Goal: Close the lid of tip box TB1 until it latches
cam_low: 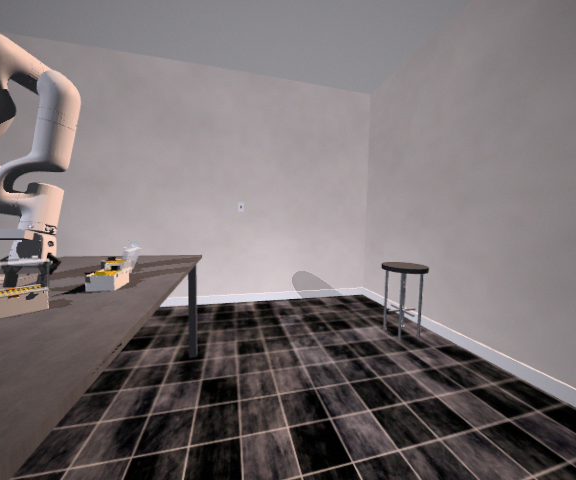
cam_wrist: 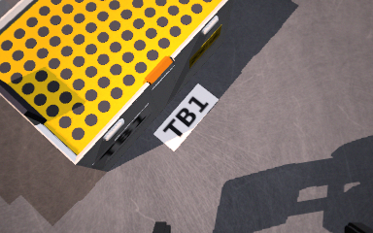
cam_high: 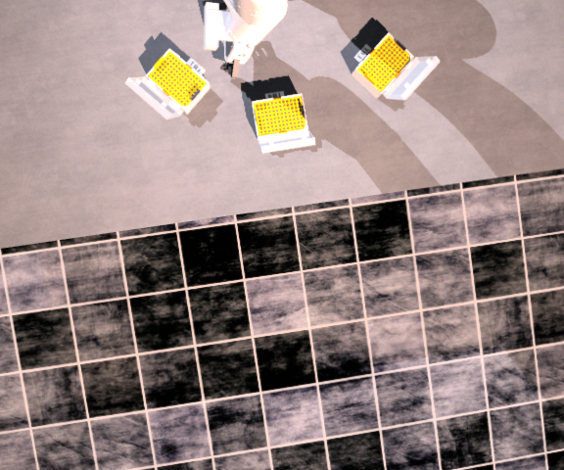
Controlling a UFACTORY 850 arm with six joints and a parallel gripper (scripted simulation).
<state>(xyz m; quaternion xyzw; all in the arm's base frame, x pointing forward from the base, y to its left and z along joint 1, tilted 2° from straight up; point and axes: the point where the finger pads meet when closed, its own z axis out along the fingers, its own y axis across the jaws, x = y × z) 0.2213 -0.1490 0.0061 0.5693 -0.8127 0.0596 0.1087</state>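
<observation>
My gripper is now 190 mm to the left of the clear lid, 70 mm short of it and 60 mm below it. The rest, counted from my hand: white tag reading TB1: 90 mm to the right, 40 mm below, 10 mm ahead; then box: 150 mm to the right, 40 mm ahead, 20 mm above.
</observation>
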